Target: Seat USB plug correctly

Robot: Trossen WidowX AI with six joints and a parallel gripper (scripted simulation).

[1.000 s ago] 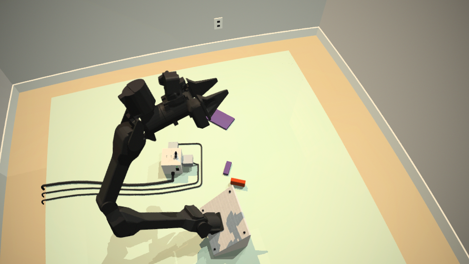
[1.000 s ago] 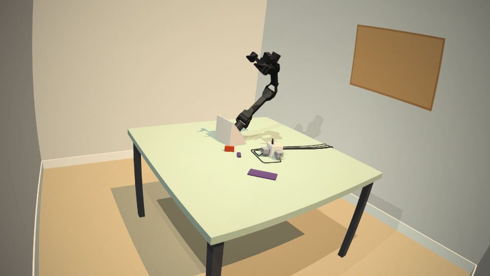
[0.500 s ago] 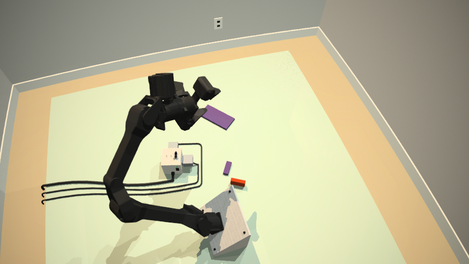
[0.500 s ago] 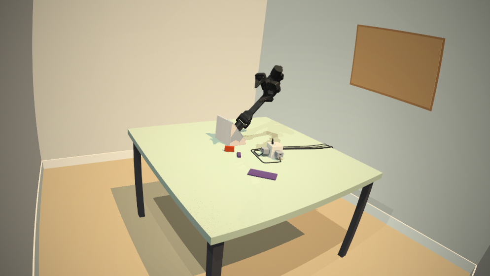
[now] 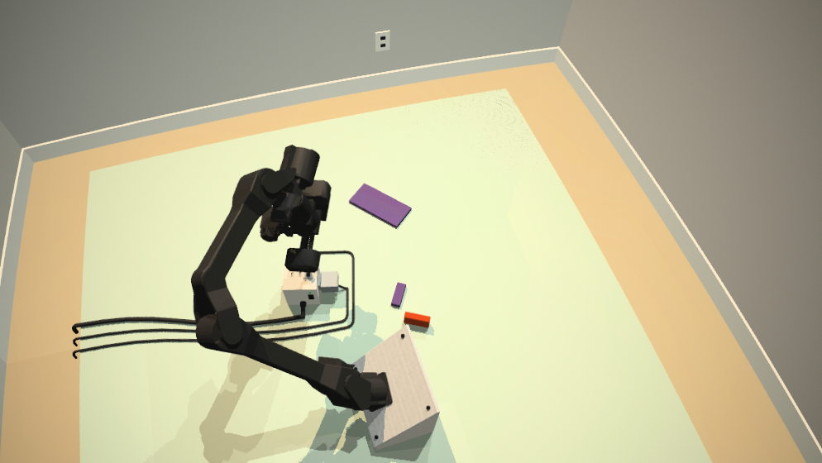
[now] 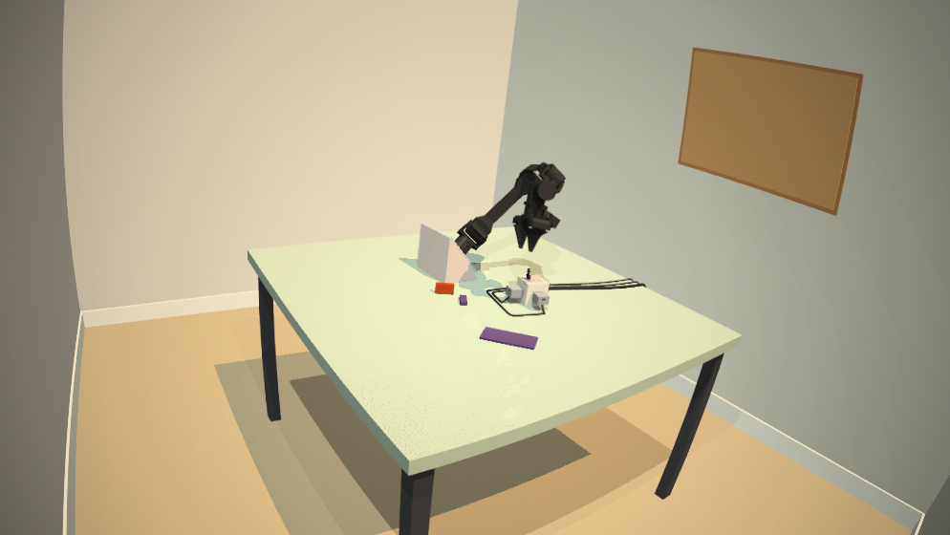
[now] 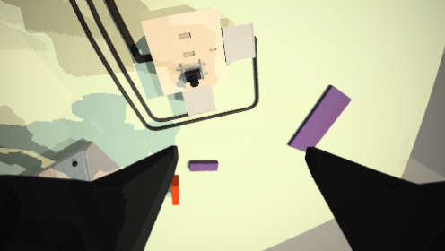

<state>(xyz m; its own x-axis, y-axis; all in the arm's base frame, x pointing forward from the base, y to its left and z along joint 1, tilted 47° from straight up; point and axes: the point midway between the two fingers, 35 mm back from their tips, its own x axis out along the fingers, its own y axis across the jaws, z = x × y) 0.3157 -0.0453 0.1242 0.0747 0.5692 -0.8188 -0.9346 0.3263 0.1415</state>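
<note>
My gripper tip is 1 cm past the black USB plug, 4 cm to the right of it and 9 cm above it. Also, from my gripper tip: orange block: 15 cm behind, 18 cm to the right, 16 cm below; then USB socket: 1 cm behind, 4 cm to the left, 11 cm below; then purple slab: 19 cm ahead, 17 cm to the right, 18 cm below.
</note>
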